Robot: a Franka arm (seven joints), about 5 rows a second.
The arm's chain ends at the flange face. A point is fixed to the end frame.
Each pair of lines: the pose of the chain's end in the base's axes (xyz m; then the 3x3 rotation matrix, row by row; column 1 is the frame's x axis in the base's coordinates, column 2 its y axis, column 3 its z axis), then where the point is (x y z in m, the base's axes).
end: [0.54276 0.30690 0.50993], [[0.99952 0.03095 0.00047], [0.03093 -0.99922 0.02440], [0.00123 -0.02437 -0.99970]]
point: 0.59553 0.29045 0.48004
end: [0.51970 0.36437 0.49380], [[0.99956 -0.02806 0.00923], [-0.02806 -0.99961 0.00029], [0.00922 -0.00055 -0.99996]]
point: 0.57162 0.34412 0.46477
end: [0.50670 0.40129 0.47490], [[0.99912 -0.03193 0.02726], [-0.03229 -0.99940 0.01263], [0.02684 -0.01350 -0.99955]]
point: 0.55906 0.38119 0.44656
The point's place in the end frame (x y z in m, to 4 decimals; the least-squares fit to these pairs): 0.0522 0.0188 0.0295
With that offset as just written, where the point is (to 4 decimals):
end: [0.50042 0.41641 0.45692], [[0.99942 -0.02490 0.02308], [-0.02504 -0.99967 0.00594], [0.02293 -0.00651 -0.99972]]
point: 0.5528 0.3965 0.4285
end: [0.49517 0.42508 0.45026], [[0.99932 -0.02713 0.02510], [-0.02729 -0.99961 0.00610], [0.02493 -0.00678 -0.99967]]
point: 0.5476 0.4050 0.4219
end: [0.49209 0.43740 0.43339], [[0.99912 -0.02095 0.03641], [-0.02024 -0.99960 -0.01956], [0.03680 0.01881 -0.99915]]
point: 0.5449 0.4170 0.4062
